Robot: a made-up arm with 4 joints.
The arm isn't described. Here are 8 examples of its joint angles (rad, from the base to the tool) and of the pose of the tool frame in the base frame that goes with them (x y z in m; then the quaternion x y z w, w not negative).
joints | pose
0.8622 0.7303 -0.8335 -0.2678 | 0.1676 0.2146 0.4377 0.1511 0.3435 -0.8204 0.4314
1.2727 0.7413 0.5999 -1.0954 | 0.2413 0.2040 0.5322 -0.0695 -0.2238 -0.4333 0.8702
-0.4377 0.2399 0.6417 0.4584 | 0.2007 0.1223 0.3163 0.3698 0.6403 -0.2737 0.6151
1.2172 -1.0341 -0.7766 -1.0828 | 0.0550 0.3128 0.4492 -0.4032 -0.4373 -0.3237 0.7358
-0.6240 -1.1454 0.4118 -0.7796 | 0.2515 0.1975 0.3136 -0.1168 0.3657 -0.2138 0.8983
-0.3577 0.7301 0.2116 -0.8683 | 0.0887 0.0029 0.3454 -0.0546 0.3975 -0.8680 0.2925
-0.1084 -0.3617 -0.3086 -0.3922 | 0.2034 0.1652 0.3602 -0.1270 0.4786 -0.6048 0.6237
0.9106 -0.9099 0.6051 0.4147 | 0.0804 0.3297 0.3380 -0.5176 0.4142 0.3421 0.6660
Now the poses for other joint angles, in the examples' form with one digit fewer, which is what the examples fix.
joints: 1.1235 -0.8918 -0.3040 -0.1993
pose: 0.096 0.324 0.367 -0.448 0.056 -0.096 0.887
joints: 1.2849 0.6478 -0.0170 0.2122
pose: 0.179 0.294 0.440 0.087 0.333 -0.279 0.896
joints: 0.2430 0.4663 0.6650 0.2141
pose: 0.242 0.158 0.369 0.165 0.493 -0.262 0.813
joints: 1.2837 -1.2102 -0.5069 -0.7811
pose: 0.061 0.326 0.401 -0.465 -0.353 -0.076 0.808
